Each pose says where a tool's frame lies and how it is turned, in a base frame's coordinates. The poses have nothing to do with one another.
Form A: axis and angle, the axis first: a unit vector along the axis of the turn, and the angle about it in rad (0 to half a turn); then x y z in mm.
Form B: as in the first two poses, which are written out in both.
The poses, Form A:
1: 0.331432 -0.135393 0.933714 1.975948 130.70 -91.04 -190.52
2: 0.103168 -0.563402 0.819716 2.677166 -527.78 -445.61 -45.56
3: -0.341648 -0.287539 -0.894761 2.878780 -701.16 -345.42 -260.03
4: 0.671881 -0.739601 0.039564 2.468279 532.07 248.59 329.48
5: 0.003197 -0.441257 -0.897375 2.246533 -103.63 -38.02 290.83
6: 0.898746 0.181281 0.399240 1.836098 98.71 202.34 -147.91
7: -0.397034 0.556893 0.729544 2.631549 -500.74 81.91 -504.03
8: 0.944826 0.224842 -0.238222 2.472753 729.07 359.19 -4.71
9: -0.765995 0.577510 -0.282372 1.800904 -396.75 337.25 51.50
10: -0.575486 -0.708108 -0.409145 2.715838 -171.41 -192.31 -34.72
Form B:
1: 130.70 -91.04 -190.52 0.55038 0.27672 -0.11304 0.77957
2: -527.78 -445.61 -45.56 0.23013 0.10040 -0.54828 0.79771
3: -701.16 -345.42 -260.03 0.13103 -0.33870 -0.28506 -0.88705
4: 532.07 248.59 329.48 0.33033 0.63416 -0.69808 0.03734
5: -103.63 -38.02 290.83 0.43274 0.00288 -0.39780 -0.80900
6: 98.71 202.34 -147.91 0.60737 0.71398 0.14401 0.31716
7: -500.74 81.91 -504.03 0.25227 -0.38419 0.53888 0.70595
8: 729.07 359.19 -4.71 0.32822 0.89248 0.21239 -0.22502
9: -396.75 337.25 51.50 0.62126 -0.60024 0.45254 -0.22127
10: -171.41 -192.31 -34.72 0.21127 -0.56250 -0.69212 -0.39991
